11 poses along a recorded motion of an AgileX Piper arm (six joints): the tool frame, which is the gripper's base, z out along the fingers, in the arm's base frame.
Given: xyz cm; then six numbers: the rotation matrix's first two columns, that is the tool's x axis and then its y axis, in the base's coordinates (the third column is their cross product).
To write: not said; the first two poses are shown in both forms.
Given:
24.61 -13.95 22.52 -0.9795 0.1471 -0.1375 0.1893 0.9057 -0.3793
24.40 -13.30 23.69 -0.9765 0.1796 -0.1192 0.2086 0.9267 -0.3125
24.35 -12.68 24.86 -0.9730 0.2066 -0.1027 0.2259 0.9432 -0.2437
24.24 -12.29 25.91 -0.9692 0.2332 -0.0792 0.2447 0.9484 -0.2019
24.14 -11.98 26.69 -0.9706 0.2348 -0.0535 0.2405 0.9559 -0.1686
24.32 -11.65 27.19 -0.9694 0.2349 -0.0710 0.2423 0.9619 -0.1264
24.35 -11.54 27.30 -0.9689 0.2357 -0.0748 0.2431 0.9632 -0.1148
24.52 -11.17 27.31 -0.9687 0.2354 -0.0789 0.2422 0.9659 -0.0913
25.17 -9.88 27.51 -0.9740 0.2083 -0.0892 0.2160 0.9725 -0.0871
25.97 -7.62 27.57 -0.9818 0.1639 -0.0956 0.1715 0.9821 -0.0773
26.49 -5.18 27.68 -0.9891 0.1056 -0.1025 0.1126 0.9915 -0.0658
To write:
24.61 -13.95 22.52 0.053 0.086 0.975 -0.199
24.40 -13.30 23.69 0.044 0.099 0.981 -0.164
24.35 -12.68 24.86 0.038 0.110 0.985 -0.128
24.24 -12.29 25.91 0.027 0.121 0.987 -0.106
24.14 -11.98 26.69 0.016 0.120 0.989 -0.087
24.32 -11.65 27.19 0.028 0.121 0.990 -0.067
24.35 -11.54 27.30 0.030 0.121 0.990 -0.062
24.52 -11.17 27.31 0.034 0.120 0.991 -0.050
25.17 -9.88 27.51 0.040 0.107 0.992 -0.048
25.97 -7.62 27.57 0.044 0.084 0.995 -0.043
26.49 -5.18 27.68 0.049 0.055 0.997 -0.036

